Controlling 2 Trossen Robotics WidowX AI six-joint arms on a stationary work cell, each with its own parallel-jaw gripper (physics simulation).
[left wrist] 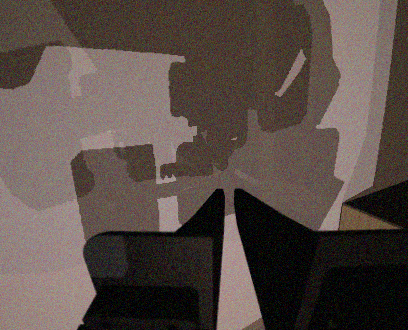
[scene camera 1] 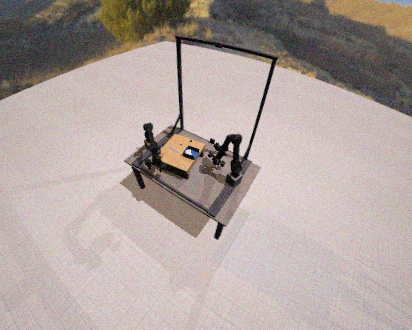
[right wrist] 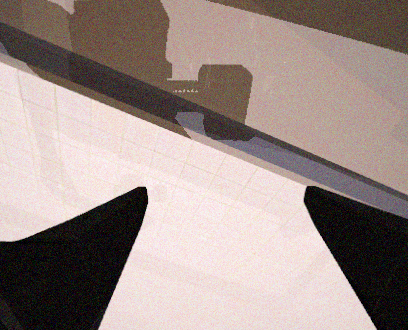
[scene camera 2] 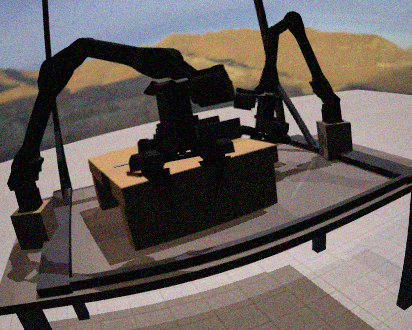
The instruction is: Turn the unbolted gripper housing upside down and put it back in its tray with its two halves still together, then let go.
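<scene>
A small blue and black tray stands on the wooden block, with a white shape in it, probably the housing; its halves and which way up it lies are too small to tell. In scene camera 2 a dark box-like edge, likely the tray, shows partly behind the right gripper. My left gripper is nearly closed above the table beside the block, with no object visible between its fingertips. My right gripper is open and empty, at the block's near side, away from the tray.
The wooden block stands on the grey table. A thin light strip and small dark items lie on its top. A black frame rises from the table's far side. The table's edge rail runs under the right gripper's view.
</scene>
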